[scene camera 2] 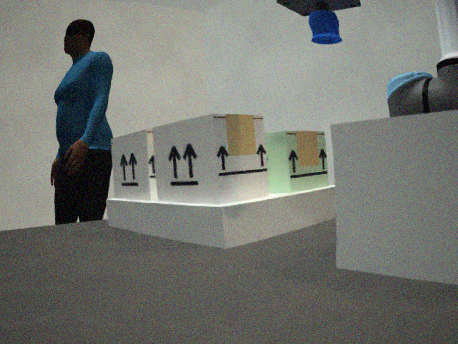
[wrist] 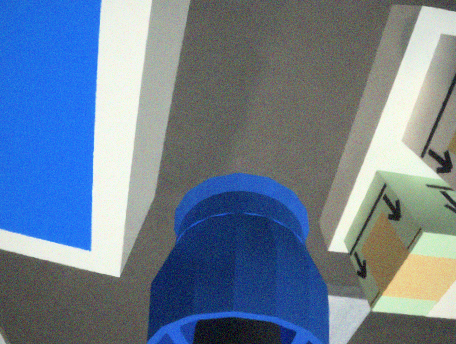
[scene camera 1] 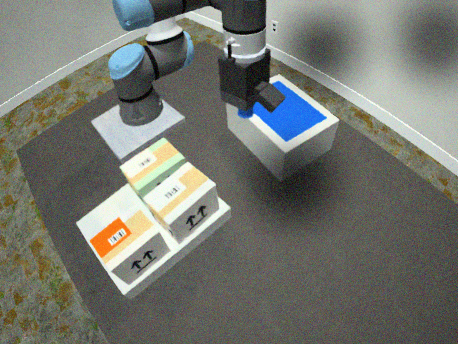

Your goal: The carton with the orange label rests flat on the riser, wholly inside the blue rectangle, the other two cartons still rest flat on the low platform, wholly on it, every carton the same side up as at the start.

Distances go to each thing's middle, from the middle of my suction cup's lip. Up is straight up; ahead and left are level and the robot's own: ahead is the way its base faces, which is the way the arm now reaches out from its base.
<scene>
I see the riser (scene camera 2: 388, 172) 170 mm below my suction cup and 160 mm to the left of it. Also, from my suction cup: white carton (scene camera 2: 217, 159) (210 mm to the right, 130 mm below, 20 mm behind); low platform (scene camera 1: 94, 222) (270 mm to the right, 210 mm below, 100 mm behind).
</scene>
